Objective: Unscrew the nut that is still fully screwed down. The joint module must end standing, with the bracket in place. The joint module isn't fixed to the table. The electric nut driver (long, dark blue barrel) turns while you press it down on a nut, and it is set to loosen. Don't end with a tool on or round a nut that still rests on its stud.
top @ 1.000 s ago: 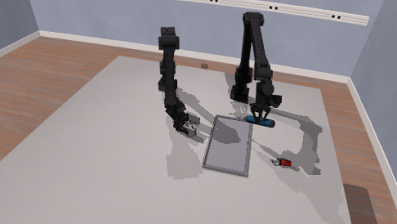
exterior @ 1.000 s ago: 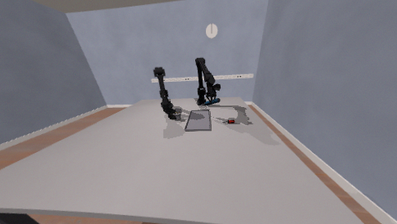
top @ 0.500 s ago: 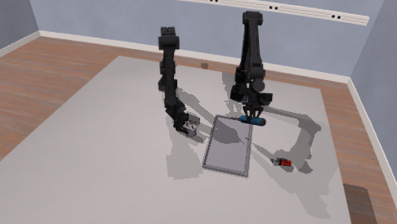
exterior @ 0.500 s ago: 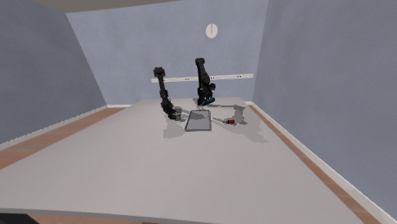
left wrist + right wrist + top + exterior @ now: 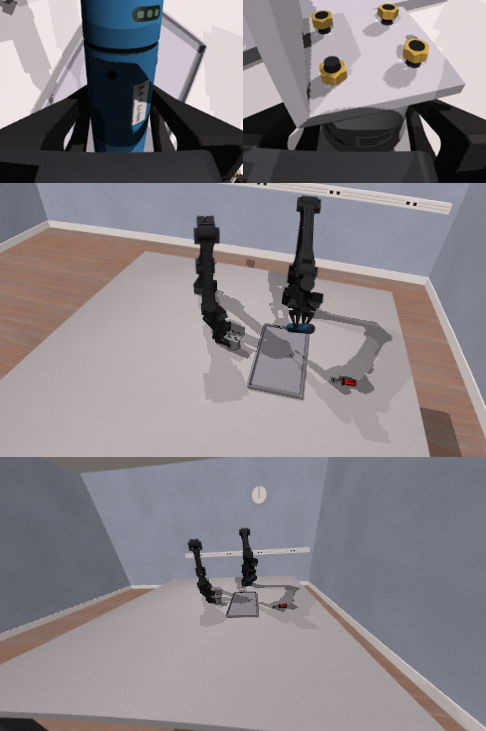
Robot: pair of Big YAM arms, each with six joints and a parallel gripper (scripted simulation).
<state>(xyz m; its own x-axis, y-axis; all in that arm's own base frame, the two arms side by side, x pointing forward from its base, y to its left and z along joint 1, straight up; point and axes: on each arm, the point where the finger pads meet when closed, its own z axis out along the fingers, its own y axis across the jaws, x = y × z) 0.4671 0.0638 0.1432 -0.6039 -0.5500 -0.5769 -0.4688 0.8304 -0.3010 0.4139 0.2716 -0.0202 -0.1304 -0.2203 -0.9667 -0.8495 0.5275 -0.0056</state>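
The grey bracket is 50 mm above my right hand. Also, from my right hand: flat grey tray (30 mm ahead, 220 mm to the left, 20 mm below); then nut (10 mm ahead, 20 mm to the right, 50 mm above); then grey tip (50 mm behind, 220 mm to the left, 90 mm above).
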